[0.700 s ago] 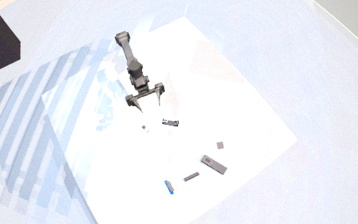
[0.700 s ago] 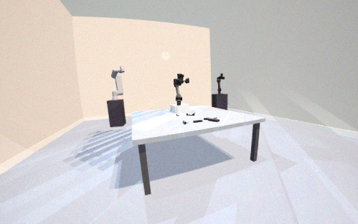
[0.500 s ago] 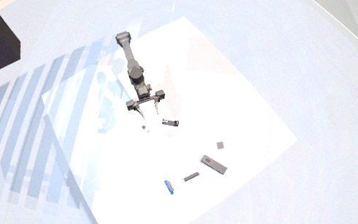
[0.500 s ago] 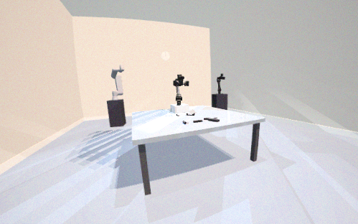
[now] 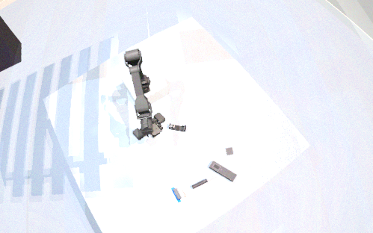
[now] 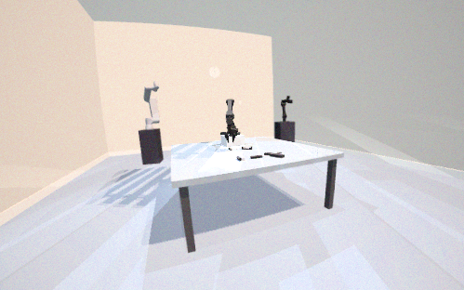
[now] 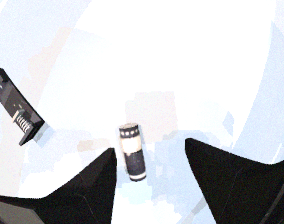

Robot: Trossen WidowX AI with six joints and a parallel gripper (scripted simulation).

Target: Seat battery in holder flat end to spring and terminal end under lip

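Right now my gripper tip is 3 cm past the battery and 6 cm above it. Also, from my gripper tip: long dark bar 34 cm ahead, 29 cm to the left, 6 cm below.
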